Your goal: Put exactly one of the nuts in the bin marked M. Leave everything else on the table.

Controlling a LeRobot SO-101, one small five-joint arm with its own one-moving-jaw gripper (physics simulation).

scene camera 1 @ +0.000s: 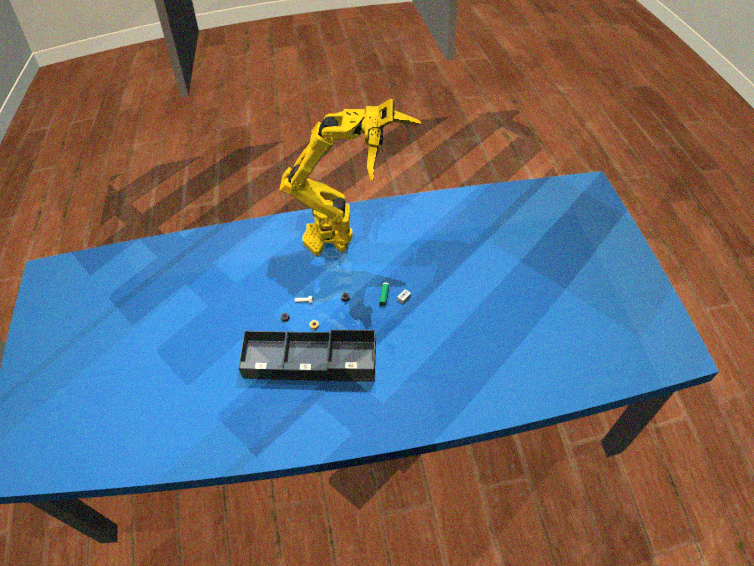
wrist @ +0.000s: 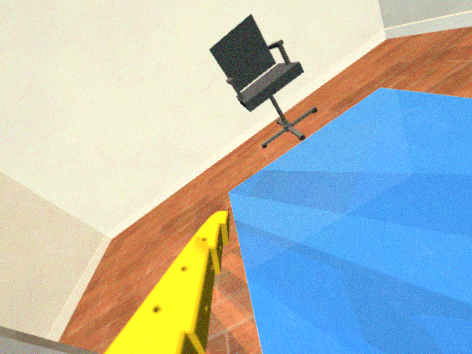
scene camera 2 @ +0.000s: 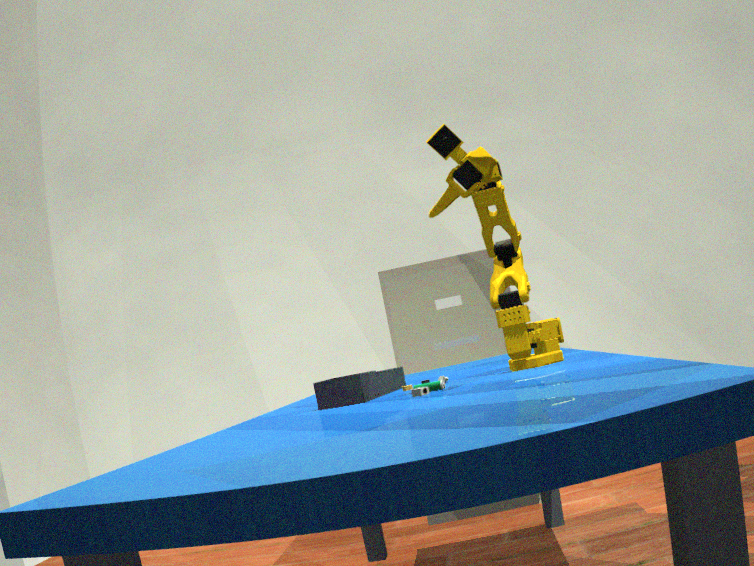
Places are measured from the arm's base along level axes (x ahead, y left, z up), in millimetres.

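Pixels of known places: hand, its tool point: (scene camera 1: 418, 123) (wrist: 228, 223) (scene camera 2: 467, 158); arm's base, origin of its link: (scene camera 1: 329, 245) (scene camera 2: 525, 367).
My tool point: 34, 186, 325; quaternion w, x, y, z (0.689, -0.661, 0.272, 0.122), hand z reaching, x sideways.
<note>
Ahead of a thing's pixels: the offset from my tool point to its top centre, as dx, dy, dz. Level surfaces: height alone.
A brass-coloured nut @(+173, -242, -316) (scene camera 1: 314, 324) (scene camera 2: 406, 387) lies close behind the black three-compartment bin @(+252, -262, -278) (scene camera 1: 307, 375) (scene camera 2: 338, 393). Two dark, nut-like pieces lie on the table: one dark piece @(+143, -298, -316) (scene camera 1: 285, 317) to the left and another dark piece @(+117, -172, -316) (scene camera 1: 345, 296) farther back. Each compartment has a small white label: the left label @(+267, -350, -289) (scene camera 1: 260, 366), the middle label @(+284, -268, -289) (scene camera 1: 305, 366) and the right label @(+300, -186, -282) (scene camera 1: 350, 365); their letters are too small to read surely. My gripper (scene camera 1: 395, 150) is wide open and empty, high above and behind the table objects. In the wrist view one notched jaw shows.
A white bolt @(+108, -256, -311) (scene camera 1: 303, 299) lies left of the farther dark piece. A green cylinder @(+127, -93, -310) (scene camera 1: 384, 294) (scene camera 2: 431, 385) and a small whitish block @(+140, -54, -313) (scene camera 1: 403, 296) (scene camera 2: 420, 391) lie to the right. The blue table @(dz -325) (scene camera 1: 487, 365) (wrist: 350, 225) carries the arm's base. A dark chair (wrist: 245, 52) stands beyond.
</note>
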